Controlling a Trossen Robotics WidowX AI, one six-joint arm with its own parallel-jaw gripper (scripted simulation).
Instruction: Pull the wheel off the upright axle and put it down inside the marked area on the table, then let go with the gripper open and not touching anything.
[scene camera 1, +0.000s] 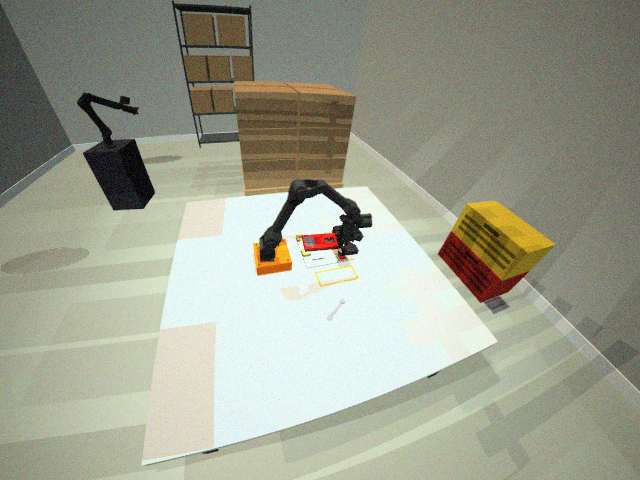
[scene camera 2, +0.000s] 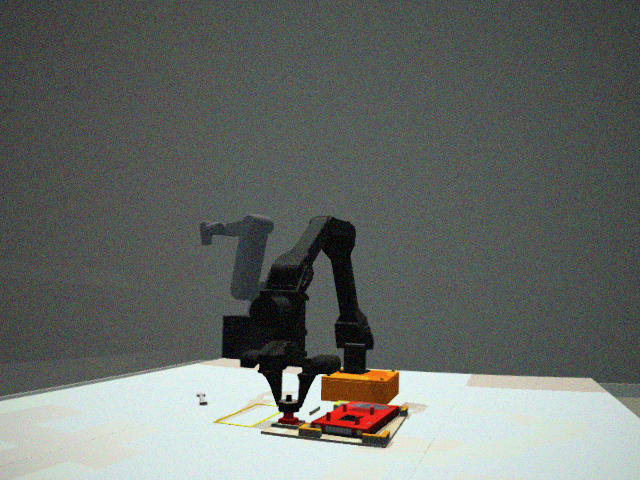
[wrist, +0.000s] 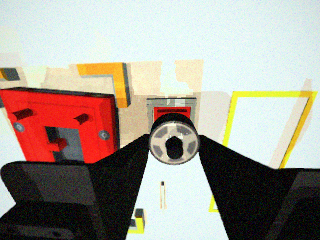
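Note:
Through scene camera 2 I can see my gripper (scene camera 2: 289, 406). The wrist view shows me the gripper (wrist: 173, 139) as well, and with that view I also see a wheel (wrist: 168, 125).

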